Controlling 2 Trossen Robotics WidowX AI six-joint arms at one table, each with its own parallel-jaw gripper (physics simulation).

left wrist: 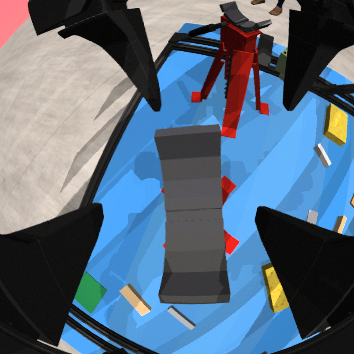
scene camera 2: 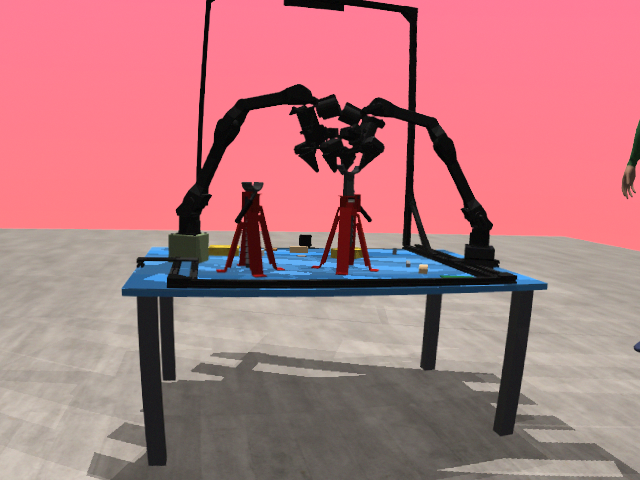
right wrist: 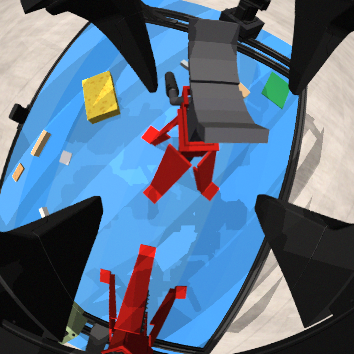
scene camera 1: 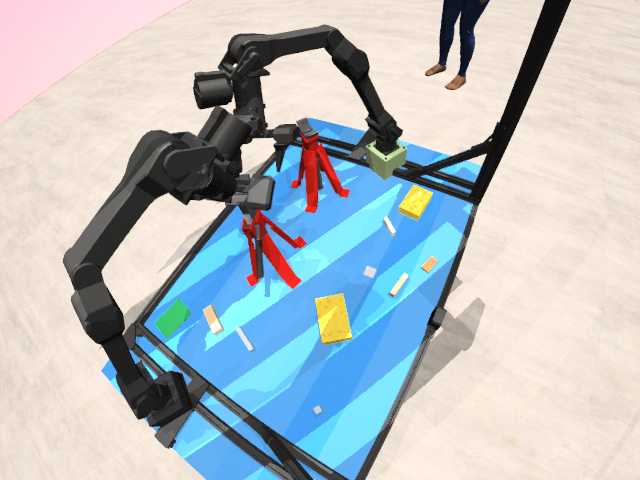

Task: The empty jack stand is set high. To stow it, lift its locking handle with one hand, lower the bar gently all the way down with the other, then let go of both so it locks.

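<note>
The high-set red jack stand (scene camera 1: 276, 260) (scene camera 2: 346, 240) (right wrist: 167, 172) stands upright, its grey bar (scene camera 2: 348, 184) well extended below the saddle (scene camera 2: 348, 169) (left wrist: 192, 190) (right wrist: 215, 75). Its black locking handle (scene camera 2: 365, 212) (right wrist: 171, 87) slopes down beside the head; no gripper touches it. My left gripper (scene camera 2: 354, 166) (left wrist: 181, 213) (right wrist: 226, 86) is open and empty close above the saddle. My right gripper (scene camera 2: 325, 167) (left wrist: 225, 104) (right wrist: 180, 203) is open and empty, hanging beside the left one on the other stand's side. Much of the saddle is hidden in scene camera 1.
A second red jack stand (scene camera 1: 311, 175) (scene camera 2: 251, 235) (left wrist: 237, 90) (right wrist: 132, 305) has its saddle low. Two yellow sponges (scene camera 1: 333, 320) (scene camera 1: 416, 202), a green sheet (scene camera 1: 173, 318) and several small blocks lie about. The two wrists are close together. A black frame edges the blue table.
</note>
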